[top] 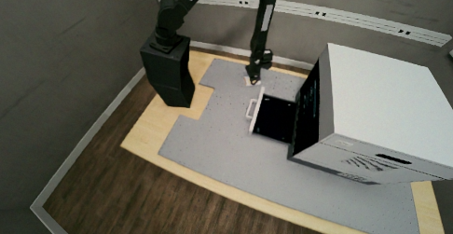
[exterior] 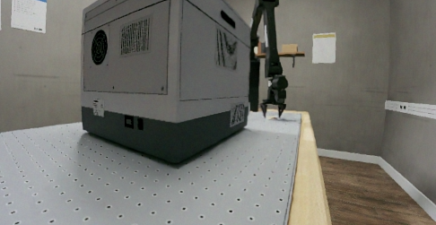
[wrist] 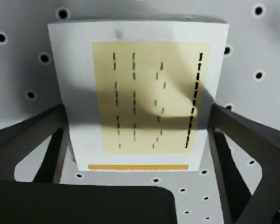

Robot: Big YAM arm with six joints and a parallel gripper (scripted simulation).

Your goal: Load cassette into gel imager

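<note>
Right now my hand is 200 mm short of the drawer, 240 mm to the left of it and 30 mm below it. Also, from my hand: cassette FINISHED: 10 mm below.
</note>
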